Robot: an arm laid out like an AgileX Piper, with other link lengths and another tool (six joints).
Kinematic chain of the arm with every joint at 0, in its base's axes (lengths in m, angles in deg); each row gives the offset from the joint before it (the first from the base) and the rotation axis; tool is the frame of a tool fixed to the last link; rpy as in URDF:
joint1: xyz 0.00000 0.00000 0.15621 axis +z
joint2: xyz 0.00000 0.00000 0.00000 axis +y
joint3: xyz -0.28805 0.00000 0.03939 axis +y
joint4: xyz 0.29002 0.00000 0.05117 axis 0.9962 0 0.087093
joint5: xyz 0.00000 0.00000 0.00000 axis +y
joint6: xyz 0.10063 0.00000 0.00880 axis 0.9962 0 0.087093
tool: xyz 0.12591 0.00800 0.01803 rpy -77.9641 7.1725 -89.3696
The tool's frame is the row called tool.
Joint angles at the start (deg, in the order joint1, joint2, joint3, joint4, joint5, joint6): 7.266, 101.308, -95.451, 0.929, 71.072, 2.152
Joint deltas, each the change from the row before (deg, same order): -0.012, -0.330, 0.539, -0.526, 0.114, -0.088; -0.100, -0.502, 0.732, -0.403, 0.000, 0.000; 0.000, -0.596, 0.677, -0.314, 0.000, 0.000; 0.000, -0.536, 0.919, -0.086, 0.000, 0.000; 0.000, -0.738, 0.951, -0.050, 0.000, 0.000; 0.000, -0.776, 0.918, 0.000, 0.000, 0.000; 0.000, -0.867, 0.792, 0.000, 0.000, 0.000; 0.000, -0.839, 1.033, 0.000, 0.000, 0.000; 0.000, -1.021, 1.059, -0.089, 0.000, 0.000; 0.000, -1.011, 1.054, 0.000, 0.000, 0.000; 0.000, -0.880, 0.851, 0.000, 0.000, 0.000; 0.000, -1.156, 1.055, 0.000, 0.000, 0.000
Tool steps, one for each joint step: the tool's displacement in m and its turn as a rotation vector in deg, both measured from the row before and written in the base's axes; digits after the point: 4 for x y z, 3 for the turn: -0.0024, -0.0024, -0.0011, -0.589, 0.250, 0.082; -0.0029, -0.0027, -0.0007, -0.429, 0.178, -0.092; -0.0030, -0.0016, 0.0004, -0.322, 0.041, 0.007; -0.0038, -0.0008, -0.0017, -0.133, 0.369, 0.002; -0.0043, -0.0007, -0.0003, -0.076, 0.205, 0.002; -0.0042, -0.0005, 0.0002, -0.018, 0.141, 0.000; -0.0040, -0.0005, 0.0016, 0.009, -0.074, 0.000; -0.0048, -0.0006, -0.0002, -0.024, 0.192, 0.000; -0.0051, -0.0010, 0.0009, -0.093, 0.027, 0.004; -0.0051, -0.0006, 0.0008, -0.005, 0.043, 0.000; -0.0042, -0.0005, 0.0011, 0.004, -0.029, 0.000; -0.0054, -0.0007, 0.0017, 0.013, -0.100, 0.000
